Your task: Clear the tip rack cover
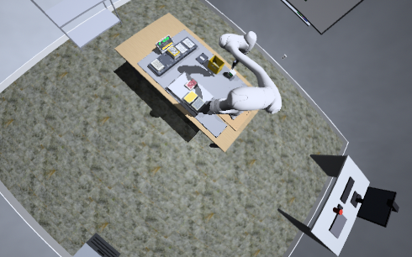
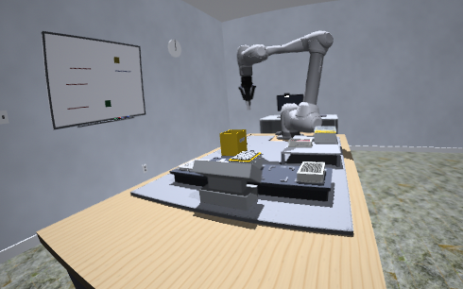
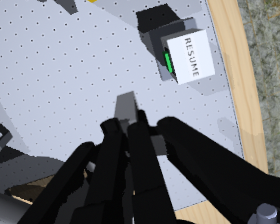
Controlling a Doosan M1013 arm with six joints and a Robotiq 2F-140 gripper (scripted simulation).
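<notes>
My hand is 6 cm to the left of the resume key and 20 cm above it. From my hand the other things lie so: yellow waste bin (21 cm ahead, 1 cm to the left, 24 cm below); raised shelf (8 cm ahead, 47 cm to the left, 23 cm below); red-topped labware item (14 cm ahead, 42 cm to the left, 21 cm below).
</notes>
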